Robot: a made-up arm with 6 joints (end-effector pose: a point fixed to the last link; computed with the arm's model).
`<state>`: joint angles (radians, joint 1 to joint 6).
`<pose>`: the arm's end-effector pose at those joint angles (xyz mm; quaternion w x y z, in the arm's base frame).
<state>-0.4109 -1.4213 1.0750 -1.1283 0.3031 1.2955</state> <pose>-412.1 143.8 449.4 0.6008 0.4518 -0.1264 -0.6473</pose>
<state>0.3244 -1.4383 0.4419 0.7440 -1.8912 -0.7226</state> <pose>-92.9 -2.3 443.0 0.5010 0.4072 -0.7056 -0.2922</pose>
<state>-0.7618 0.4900 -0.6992 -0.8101 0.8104 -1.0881</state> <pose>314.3 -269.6 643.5 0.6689 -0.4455 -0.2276 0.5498</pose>
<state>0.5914 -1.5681 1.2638 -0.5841 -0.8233 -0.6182</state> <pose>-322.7 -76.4 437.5 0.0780 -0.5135 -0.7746 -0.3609</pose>
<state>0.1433 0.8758 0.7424 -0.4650 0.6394 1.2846</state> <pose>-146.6 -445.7 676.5 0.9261 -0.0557 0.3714 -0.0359</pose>
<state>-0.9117 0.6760 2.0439 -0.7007 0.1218 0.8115</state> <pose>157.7 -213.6 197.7 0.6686 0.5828 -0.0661 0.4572</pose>
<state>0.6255 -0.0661 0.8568 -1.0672 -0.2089 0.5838</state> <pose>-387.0 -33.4 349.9 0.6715 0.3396 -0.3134 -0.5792</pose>
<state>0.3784 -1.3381 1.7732 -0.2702 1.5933 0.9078</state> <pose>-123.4 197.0 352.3 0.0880 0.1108 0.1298 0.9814</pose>
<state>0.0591 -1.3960 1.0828 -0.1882 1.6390 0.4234</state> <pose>-272.4 211.6 478.1 0.1059 -0.3935 0.1658 -0.8980</pose>
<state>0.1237 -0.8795 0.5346 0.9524 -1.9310 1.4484</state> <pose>-197.7 -384.5 483.8 0.6664 0.3335 0.3631 0.5593</pose>
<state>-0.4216 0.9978 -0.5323 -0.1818 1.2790 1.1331</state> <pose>92.2 49.6 733.9 0.4912 -0.8379 0.2006 0.1281</pose>
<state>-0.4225 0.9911 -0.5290 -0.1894 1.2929 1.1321</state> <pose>89.3 48.6 733.2 0.4917 -0.8393 0.1987 0.1201</pose>
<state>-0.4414 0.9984 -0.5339 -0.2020 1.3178 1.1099</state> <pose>83.5 52.1 730.6 0.4869 -0.8463 0.1763 0.1254</pose>
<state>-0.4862 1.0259 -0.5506 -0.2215 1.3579 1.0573</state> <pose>73.5 61.2 725.7 0.4728 -0.8593 0.1244 0.1503</pose>
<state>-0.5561 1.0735 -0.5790 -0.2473 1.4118 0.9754</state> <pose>59.6 75.0 718.8 0.4457 -0.8727 0.0434 0.1945</pose>
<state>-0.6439 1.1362 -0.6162 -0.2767 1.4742 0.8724</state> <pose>43.0 91.8 711.3 0.4028 -0.8780 -0.0580 0.2519</pose>
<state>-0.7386 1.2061 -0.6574 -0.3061 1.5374 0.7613</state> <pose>24.9 109.9 704.3 0.3460 -0.8692 -0.1652 0.3123</pose>
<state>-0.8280 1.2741 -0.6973 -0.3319 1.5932 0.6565</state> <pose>6.4 127.7 698.6 0.2829 -0.8470 -0.2623 0.3658</pose>
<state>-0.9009 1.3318 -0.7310 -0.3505 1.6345 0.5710</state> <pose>-10.5 142.9 694.3 0.2249 -0.8189 -0.3372 0.4063</pose>
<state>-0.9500 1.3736 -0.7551 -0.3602 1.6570 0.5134</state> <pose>-23.2 154.0 691.6 0.1825 -0.7945 -0.3846 0.4331</pose>
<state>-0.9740 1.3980 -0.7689 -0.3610 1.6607 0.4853</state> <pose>-29.6 160.8 690.3 0.1601 -0.7798 -0.4059 0.4489</pose>
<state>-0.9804 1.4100 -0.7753 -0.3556 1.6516 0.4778</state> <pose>-30.9 164.6 690.0 0.1528 -0.7736 -0.4102 0.4582</pose>
